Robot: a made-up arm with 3 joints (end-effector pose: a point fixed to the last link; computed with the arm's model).
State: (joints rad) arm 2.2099 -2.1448 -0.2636
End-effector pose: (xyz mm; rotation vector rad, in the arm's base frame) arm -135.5 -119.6 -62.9 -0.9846 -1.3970 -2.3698
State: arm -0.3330 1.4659 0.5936
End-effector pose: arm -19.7 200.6 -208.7 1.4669 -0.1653 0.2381
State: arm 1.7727 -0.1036 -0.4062
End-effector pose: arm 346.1 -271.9 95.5 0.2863 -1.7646 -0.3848
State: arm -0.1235 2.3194 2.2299
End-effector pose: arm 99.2 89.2 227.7 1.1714 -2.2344 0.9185
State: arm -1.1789 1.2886 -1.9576
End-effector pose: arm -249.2 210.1 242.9 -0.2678 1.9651 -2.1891
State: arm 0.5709 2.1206 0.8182
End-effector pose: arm 148.0 256.9 86.6 1.8637 -1.1997 1.0760
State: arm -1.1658 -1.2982 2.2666
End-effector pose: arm -219.0 -244.3 -69.8 -0.5690 -1.9950 -2.3068
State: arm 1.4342 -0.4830 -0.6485
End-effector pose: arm 218.6 -324.6 -46.0 0.0740 -1.5085 -0.8705
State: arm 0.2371 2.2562 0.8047
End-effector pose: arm 122.1 254.2 75.1 2.0877 -1.0310 0.6863
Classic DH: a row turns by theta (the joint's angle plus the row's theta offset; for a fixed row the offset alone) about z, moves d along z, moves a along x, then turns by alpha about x. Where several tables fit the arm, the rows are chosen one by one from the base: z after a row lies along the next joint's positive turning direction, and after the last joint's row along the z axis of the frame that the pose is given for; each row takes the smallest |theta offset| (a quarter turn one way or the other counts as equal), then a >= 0, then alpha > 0; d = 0 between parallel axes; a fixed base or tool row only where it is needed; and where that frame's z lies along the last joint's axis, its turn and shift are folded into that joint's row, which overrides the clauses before.
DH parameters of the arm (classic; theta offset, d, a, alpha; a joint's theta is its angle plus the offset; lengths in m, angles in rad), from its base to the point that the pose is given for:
base (fixed): 0 0.11 0 1.5708
joint 1: -1.5708 0.03 0.11 -1.5708
joint 2: -1.5708 -0.04 0.04 1.5708
joint 3: 0.1651 0 0.1825 0
tool (fixed): 1.4056 -0.25 0 0

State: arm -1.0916 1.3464 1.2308
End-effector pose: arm -144.6 197.8 -122.6 1.4727 0.0523 0.2672
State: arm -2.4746 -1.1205 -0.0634
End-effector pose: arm 4.9 -351.5 138.5 -0.5308 2.1163 1.3134
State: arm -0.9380 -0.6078 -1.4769
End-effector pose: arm -342.2 -244.0 127.4 -1.0779 0.3077 -1.0452
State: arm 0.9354 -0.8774 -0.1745
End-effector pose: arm 54.7 -364.5 17.9 -0.7370 -0.9471 -0.5627
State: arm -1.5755 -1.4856 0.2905
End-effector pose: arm 71.7 -296.4 69.4 -0.9828 1.4513 1.3619
